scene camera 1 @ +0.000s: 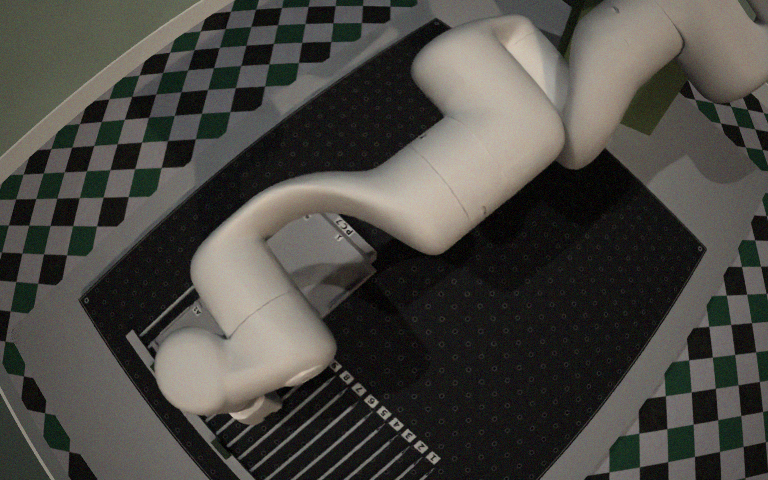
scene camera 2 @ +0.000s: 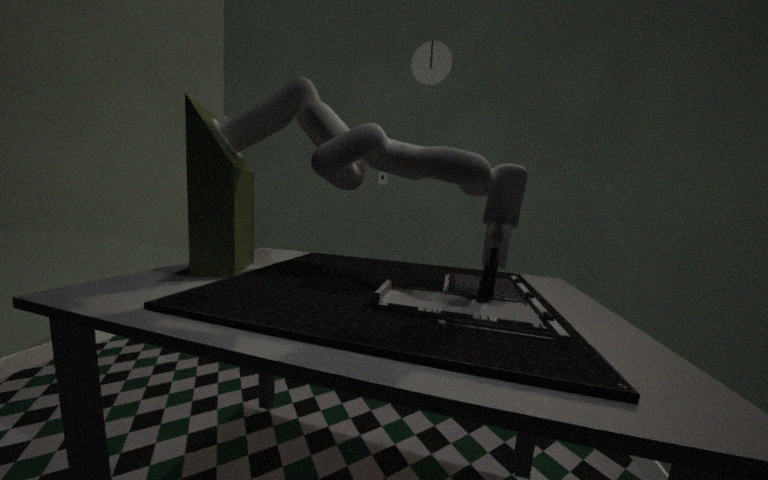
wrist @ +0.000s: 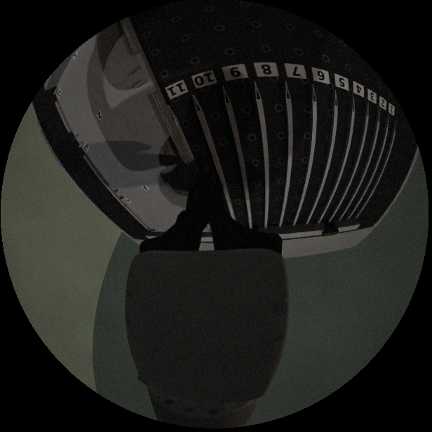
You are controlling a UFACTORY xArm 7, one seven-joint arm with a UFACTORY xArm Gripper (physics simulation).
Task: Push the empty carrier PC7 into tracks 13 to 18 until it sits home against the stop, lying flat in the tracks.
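Frame: origin at the arm's base, x ahead, y left, z up, level; metres.
Seen in the pictures: gripper, fingertip midpoint: (scene camera 2: 484,297); arm's base, origin of the base link: (scene camera 2: 225,140).
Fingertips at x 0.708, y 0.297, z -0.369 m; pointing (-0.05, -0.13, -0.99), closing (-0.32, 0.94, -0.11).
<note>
Pixels of each thing's top centre, then the offset from my fingertips to it. "*": a spot on its surface instead. Level surfaces: height alone.
- empty carrier PC7, middle of its top: (scene camera 1: 255,303) (scene camera 2: 455,295) dx -0.028, dy -0.098, dz +0.020 m
- pale stop bar, surface spot: (scene camera 1: 137,346) (scene camera 2: 560,329) * dx +0.163, dy -0.091, dz +0.006 m
- black perforated board, its level: dz -0.010 m
- small dark block, surface spot: (scene camera 1: 221,447) * dx +0.078, dy +0.075, dz +0.011 m
The empty carrier PC7 (scene camera 1: 303,243) (scene camera 2: 421,296) (wrist: 125,122) is a flat grey plate with a raised end wall that bears its label. It appears to lie low over the high-numbered tracks, its far end close to the pale stop bar (scene camera 1: 137,346) (scene camera 2: 560,327) (wrist: 320,243). Whether they touch is not clear. The labels of tracks 13 to 18 do not show. My gripper (scene camera 2: 484,298) (wrist: 207,182) is shut and empty, fingertips down low beside the carrier's long edge, on the side of track 11. Contact cannot be told. In scene camera 1 the arm hides the fingertips and the carrier's middle.
The thin rails of the lower tracks (scene camera 1: 317,438) (wrist: 290,150) run beside the carrier on the black perforated board (scene camera 1: 538,339) (scene camera 2: 271,316). A small dark block (scene camera 1: 221,447) (wrist: 330,228) sits at the stop bar. The arm stretches low over the board from its green pedestal (scene camera 2: 212,220).
</note>
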